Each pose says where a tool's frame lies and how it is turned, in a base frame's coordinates. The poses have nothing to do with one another.
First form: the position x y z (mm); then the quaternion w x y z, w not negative.
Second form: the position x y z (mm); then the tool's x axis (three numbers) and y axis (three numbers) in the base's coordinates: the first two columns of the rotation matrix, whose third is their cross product. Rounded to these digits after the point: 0 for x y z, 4 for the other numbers.
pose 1, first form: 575 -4 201 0.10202 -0.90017 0.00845 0.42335
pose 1, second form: 575 -4 201 0.6414 0.0712 -0.7639 -0.1016 -0.9790 -0.1765
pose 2, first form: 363 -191 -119 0.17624 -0.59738 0.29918 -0.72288
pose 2, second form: 363 -191 -119 -0.2241 -0.6123 0.7582 -0.1026 -0.7589 -0.6431
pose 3, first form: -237 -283 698 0.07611 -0.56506 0.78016 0.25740
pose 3, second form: -237 -283 698 -0.3498 -0.8425 -0.4097 -0.9209 0.2289 0.3156
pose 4, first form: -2 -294 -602 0.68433 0.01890 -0.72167 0.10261
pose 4, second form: -2 -294 -602 -0.0627 0.1132 0.9916 -0.1677 0.9782 -0.1222
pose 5, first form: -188 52 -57 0.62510 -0.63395 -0.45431 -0.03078
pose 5, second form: -188 52 -57 0.5853 0.5375 0.6070 0.6145 0.1943 -0.7646
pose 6, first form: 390 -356 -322 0.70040 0.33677 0.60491 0.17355
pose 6, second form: 390 -356 -322 0.2079 0.6505 -0.7305 0.1643 0.7129 0.6817
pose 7, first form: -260 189 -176 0.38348 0.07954 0.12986 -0.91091
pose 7, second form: -260 189 -176 -0.6932 -0.6780 -0.2445 0.7193 -0.6722 -0.1756
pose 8, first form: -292 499 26 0.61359 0.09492 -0.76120 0.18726
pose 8, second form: -292 499 26 -0.2290 0.0853 0.9697 -0.3743 0.9118 -0.1686
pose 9, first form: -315 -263 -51 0.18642 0.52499 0.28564 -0.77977
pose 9, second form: -315 -263 -51 -0.3793 0.0092 -0.9252 0.5906 -0.7673 -0.2497
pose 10, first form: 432 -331 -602 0.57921 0.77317 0.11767 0.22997
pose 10, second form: 432 -331 -602 0.8665 0.4484 0.2193 -0.0844 -0.3013 0.9498
